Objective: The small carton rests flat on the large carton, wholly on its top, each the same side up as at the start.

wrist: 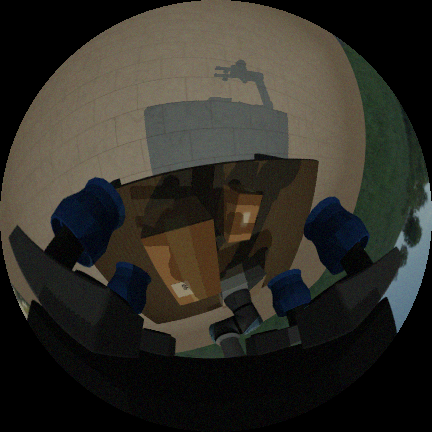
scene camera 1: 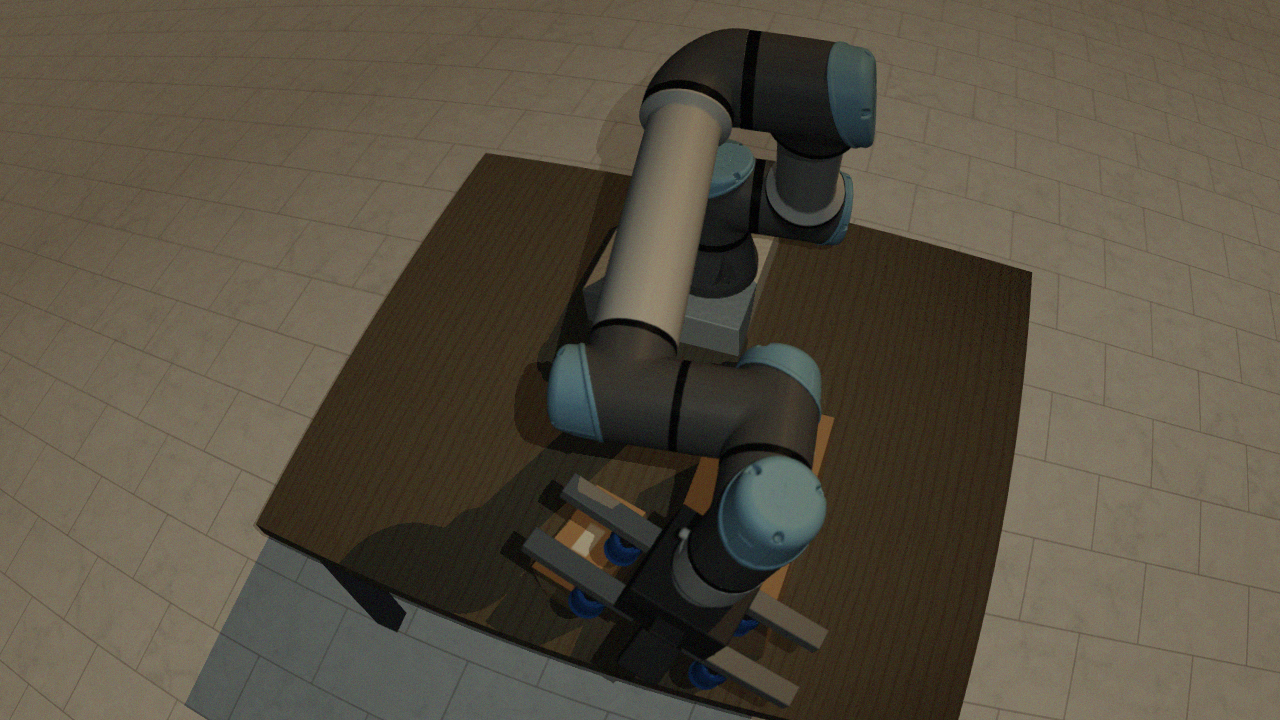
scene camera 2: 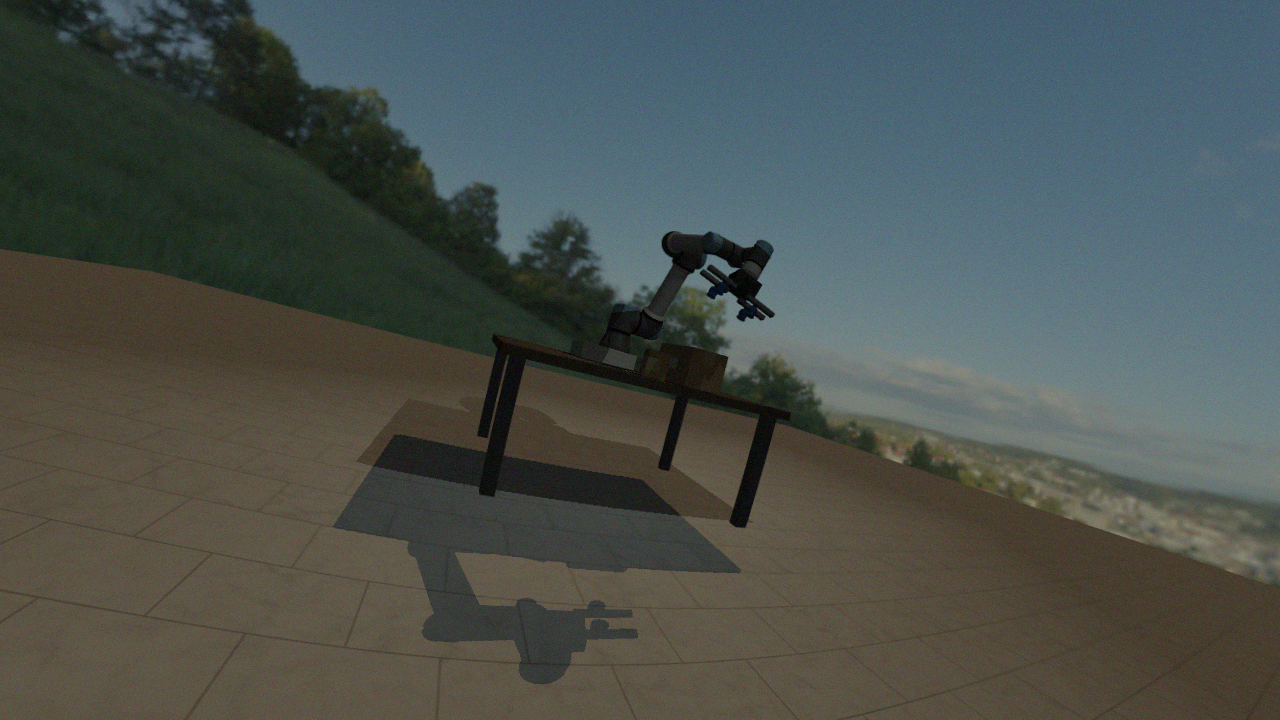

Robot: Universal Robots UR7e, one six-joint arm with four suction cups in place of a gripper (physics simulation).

Observation:
The suction head [scene camera 1: 615,554] carries nothing. A large carton [scene camera 1: 699,497] and a small carton [scene camera 1: 582,534] rest on the table.
The small carton shows as well in the wrist view [wrist: 238,205]. The large carton is seen too in the wrist view [wrist: 178,236] and in scene camera 2 [scene camera 2: 692,367]. The suction head is seen too in the wrist view [wrist: 92,213].

